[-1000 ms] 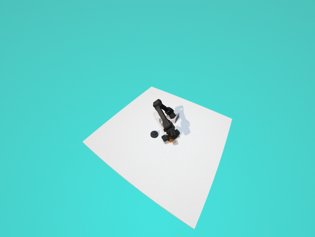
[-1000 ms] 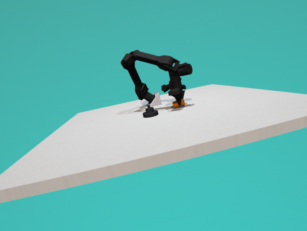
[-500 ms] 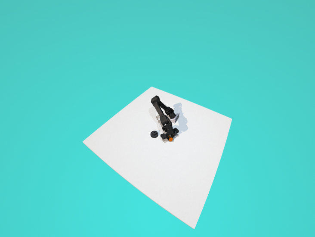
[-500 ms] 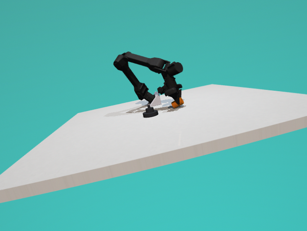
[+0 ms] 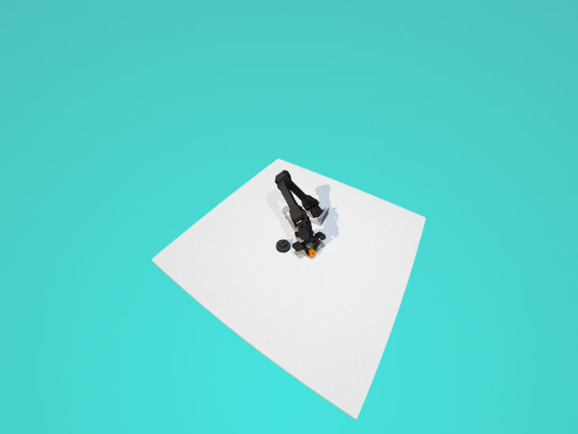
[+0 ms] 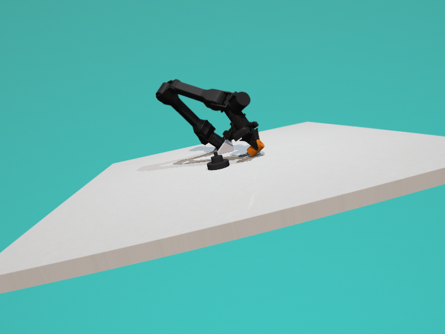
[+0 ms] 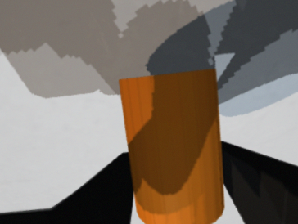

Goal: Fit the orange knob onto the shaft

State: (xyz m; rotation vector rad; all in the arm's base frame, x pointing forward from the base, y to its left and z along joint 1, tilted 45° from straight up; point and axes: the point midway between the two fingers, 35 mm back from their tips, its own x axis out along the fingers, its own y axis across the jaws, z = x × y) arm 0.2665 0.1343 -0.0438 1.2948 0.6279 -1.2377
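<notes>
My gripper tip is now 50 mm short of the pedestal and 170 mm to the left of it. Also, from my gripper tip: orange knob: 10 mm to the right.
</notes>
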